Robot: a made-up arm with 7 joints. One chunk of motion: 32 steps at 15 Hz.
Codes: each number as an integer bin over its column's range. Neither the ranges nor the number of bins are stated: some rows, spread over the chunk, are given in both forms.
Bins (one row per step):
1: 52 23 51 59 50 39
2: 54 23 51 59 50 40
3: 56 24 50 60 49 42
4: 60 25 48 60 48 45
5: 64 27 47 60 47 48
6: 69 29 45 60 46 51
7: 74 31 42 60 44 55
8: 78 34 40 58 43 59
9: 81 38 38 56 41 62
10: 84 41 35 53 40 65
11: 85 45 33 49 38 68
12: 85 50 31 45 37 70
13: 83 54 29 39 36 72
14: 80 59 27 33 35 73
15: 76 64 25 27 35 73
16: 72 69 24 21 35 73
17: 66 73 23 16 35 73
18: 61 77 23 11 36 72
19: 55 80 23 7 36 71
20: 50 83 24 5 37 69
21: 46 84 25 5 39 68
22: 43 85 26 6 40 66
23: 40 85 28 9 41 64
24: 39 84 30 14 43 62
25: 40 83 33 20 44 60
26: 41 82 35 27 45 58
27: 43 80 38 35 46 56
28: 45 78 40 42 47 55
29: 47 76 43 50 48 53
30: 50 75 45 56 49 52
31: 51 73 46 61 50 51
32: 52 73 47 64 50 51
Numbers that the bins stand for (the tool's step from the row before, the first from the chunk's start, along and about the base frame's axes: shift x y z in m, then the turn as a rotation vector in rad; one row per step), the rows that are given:
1: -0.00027 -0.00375 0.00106 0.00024 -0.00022 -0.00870
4: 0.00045 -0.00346 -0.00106 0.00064 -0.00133 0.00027
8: 0.00209 -0.00219 -0.00672 -0.00015 -0.00411 0.02120
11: 0.00273 -0.00064 -0.01167 -0.00370 -0.00689 0.03466
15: 0.00191 0.00205 -0.01732 -0.01236 -0.00856 0.04213
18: 0.00055 0.00389 -0.01874 -0.01867 -0.00800 0.04064
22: -0.00109 0.00502 -0.01662 -0.02064 -0.00578 0.03167
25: -0.00136 0.00474 -0.01167 -0.01512 -0.00356 0.02270
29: -0.00073 0.00375 -0.00460 -0.00330 -0.00133 0.01223
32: -0.00027 0.00332 -0.00177 0.00221 -0.00022 0.00924
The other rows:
2: -0.00009 -0.00375 0.00106 0.00024 -0.00022 -0.00720
3: 0.00009 -0.00361 0.00035 0.00064 -0.00078 -0.00421
5: 0.00082 -0.00318 -0.00177 0.00064 -0.00189 0.00476
6: 0.00127 -0.00290 -0.00318 0.00064 -0.00244 0.00924
7: 0.00173 -0.00262 -0.00530 0.00064 -0.00356 0.01522
9: 0.00236 -0.00163 -0.00813 -0.00094 -0.00522 0.02569
10: 0.00264 -0.00120 -0.01025 -0.00212 -0.00578 0.03017
12: 0.00273 0.00007 -0.01308 -0.00527 -0.00744 0.03765
13: 0.00255 0.00064 -0.01449 -0.00764 -0.00800 0.04064
14: 0.00227 0.00134 -0.01591 -0.01000 -0.00856 0.04213
16: 0.00155 0.00276 -0.01803 -0.01473 -0.00856 0.04213
17: 0.00100 0.00332 -0.01874 -0.01670 -0.00856 0.04213
19: 0.00000 0.00431 -0.01874 -0.02024 -0.00800 0.03914
20: -0.00045 0.00474 -0.01803 -0.02103 -0.00744 0.03615
21: -0.00082 0.00488 -0.01732 -0.02103 -0.00633 0.03466
23: -0.00136 0.00502 -0.01520 -0.01945 -0.00522 0.02868
24: -0.00145 0.00488 -0.01379 -0.01748 -0.00411 0.02569
26: -0.00127 0.00460 -0.01025 -0.01236 -0.00300 0.01971
27: -0.00109 0.00431 -0.00813 -0.00921 -0.00244 0.01672
28: -0.00091 0.00403 -0.00672 -0.00645 -0.00189 0.01522
30: -0.00045 0.00361 -0.00318 -0.00094 -0.00078 0.01074
31: -0.00036 0.00332 -0.00247 0.00103 -0.00022 0.00924

